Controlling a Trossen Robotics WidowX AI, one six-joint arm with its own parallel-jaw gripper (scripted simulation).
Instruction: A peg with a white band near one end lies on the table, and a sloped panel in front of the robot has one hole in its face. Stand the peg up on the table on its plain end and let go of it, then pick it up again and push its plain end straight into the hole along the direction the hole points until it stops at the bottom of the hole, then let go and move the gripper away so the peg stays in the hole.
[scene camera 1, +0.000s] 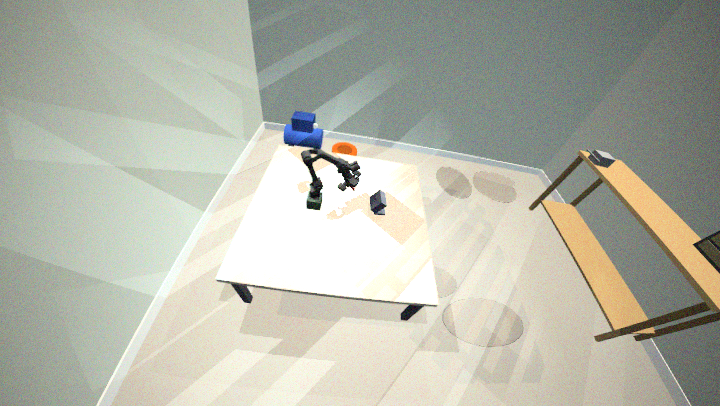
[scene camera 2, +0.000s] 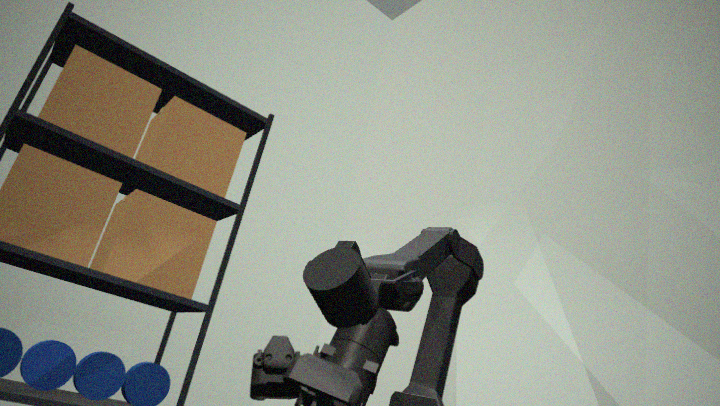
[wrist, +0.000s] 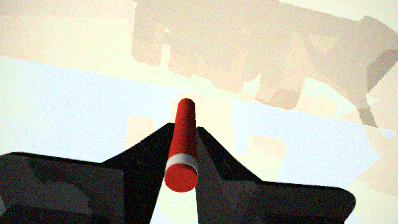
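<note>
Red peg (wrist: 181, 174): held by my gripper (wrist: 184, 131). In scene camera 2 the peg is out of frame.
</note>
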